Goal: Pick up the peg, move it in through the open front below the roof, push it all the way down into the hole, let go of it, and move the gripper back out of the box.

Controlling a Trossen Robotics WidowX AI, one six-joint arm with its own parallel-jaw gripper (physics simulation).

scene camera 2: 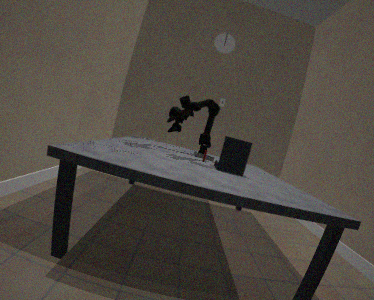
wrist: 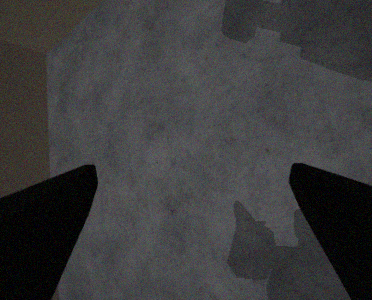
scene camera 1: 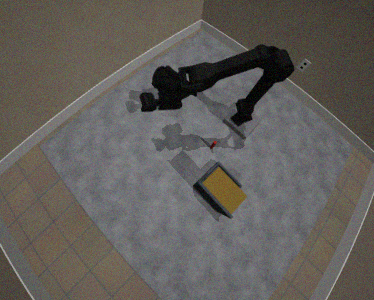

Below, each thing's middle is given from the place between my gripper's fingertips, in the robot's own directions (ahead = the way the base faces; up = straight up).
Labels:
The dark box (scene camera 1: pixel 217 186) is 60 mm behind my hand, 420 mm to the left of it and 70 mm below it.

